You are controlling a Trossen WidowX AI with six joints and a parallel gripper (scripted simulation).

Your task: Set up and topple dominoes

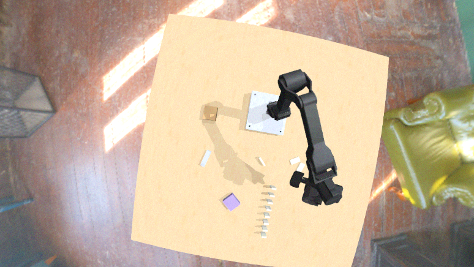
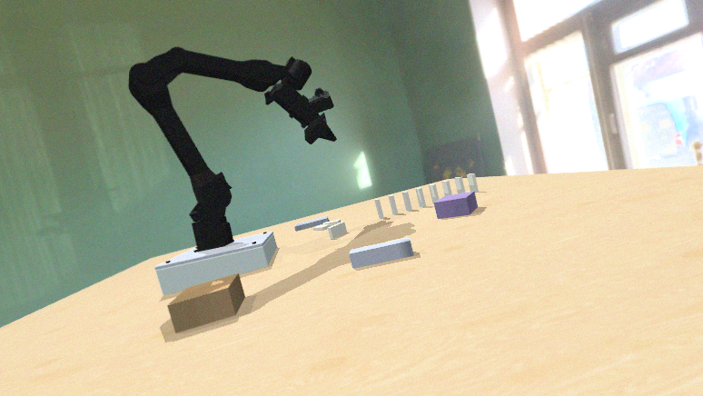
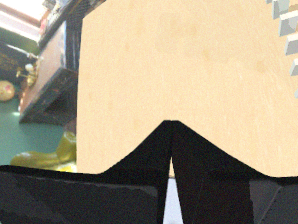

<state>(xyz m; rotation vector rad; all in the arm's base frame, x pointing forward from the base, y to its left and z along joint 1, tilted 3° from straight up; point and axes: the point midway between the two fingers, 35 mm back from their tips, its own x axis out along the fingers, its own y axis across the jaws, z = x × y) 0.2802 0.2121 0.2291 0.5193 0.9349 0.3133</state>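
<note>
The flat grey plate lies 140 mm behind my gripper tip, 90 mm to the left of it and 230 mm below it. Also, from my gripper tip: tan block: 200 mm behind, 530 mm to the right, 220 mm below; then grey bar: 20 mm ahead, 480 mm to the right, 220 mm below; then purple block: 200 mm ahead, 290 mm to the right, 220 mm below.
</note>
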